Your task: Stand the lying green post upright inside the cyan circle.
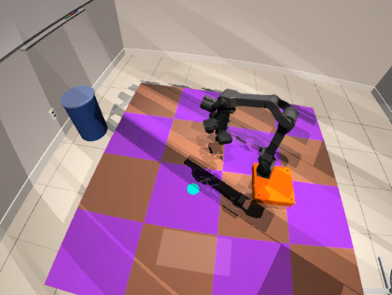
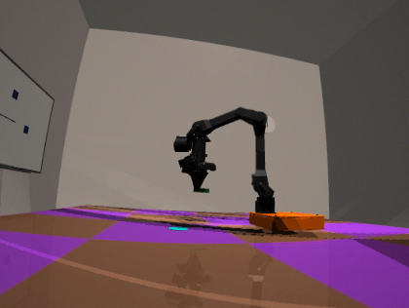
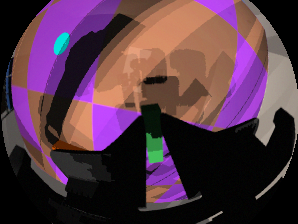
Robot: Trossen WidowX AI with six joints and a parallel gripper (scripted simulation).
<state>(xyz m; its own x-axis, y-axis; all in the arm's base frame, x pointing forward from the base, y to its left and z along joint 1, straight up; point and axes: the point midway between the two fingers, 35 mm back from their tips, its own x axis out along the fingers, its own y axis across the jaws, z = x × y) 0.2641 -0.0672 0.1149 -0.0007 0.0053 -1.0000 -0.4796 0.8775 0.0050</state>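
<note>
Now: gripper tip 5 cm short of the cyan circle, 24 cm to the right of it and 12 cm above it. Also, from my gripper tip: green post (2 cm behind, 1 cm to the right).
</note>
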